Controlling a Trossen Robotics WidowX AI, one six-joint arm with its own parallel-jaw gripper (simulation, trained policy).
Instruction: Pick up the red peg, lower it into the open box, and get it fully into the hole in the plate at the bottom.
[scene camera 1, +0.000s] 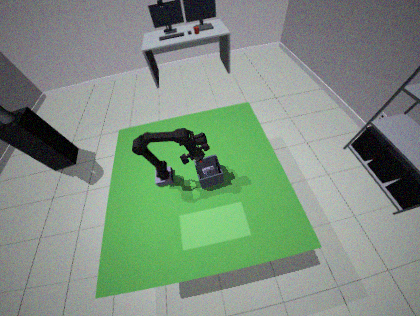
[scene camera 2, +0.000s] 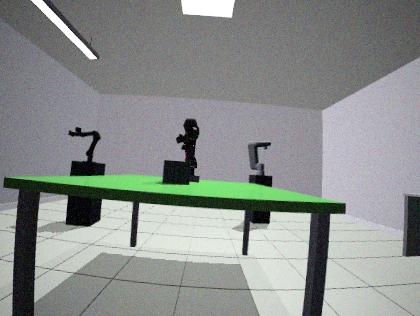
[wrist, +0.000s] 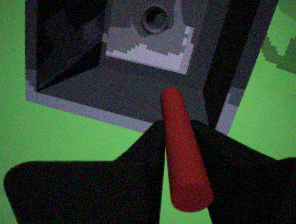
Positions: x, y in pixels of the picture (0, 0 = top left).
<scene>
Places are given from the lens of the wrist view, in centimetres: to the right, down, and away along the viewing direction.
my gripper (wrist: 175, 128): 2, 1, 12
red peg (wrist: 190, 188): 1, 2, 7
</scene>
